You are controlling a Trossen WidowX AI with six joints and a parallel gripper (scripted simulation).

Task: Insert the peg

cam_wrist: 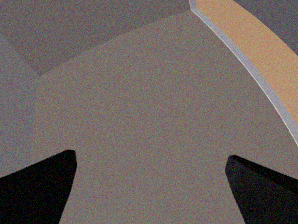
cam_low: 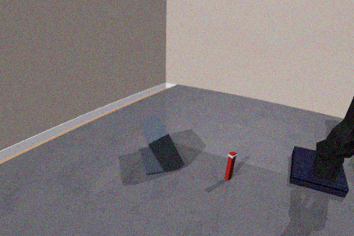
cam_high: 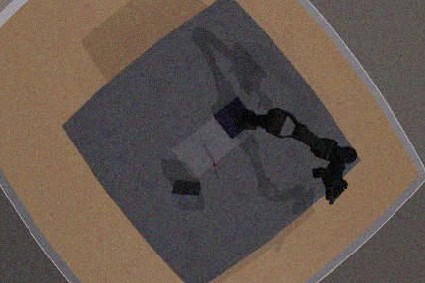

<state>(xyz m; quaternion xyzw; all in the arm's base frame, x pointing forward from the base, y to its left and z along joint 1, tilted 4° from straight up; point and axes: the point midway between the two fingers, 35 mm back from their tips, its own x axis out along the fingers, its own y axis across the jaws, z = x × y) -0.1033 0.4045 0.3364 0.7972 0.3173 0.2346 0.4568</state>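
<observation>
Right now my gripper tip is 31 cm short of the red peg, 31 cm to the left of it and 28 cm above it. From my gripper tip the other things lie so: sloped grey panel (51 cm ahead, 28 cm to the right, 29 cm below).
</observation>
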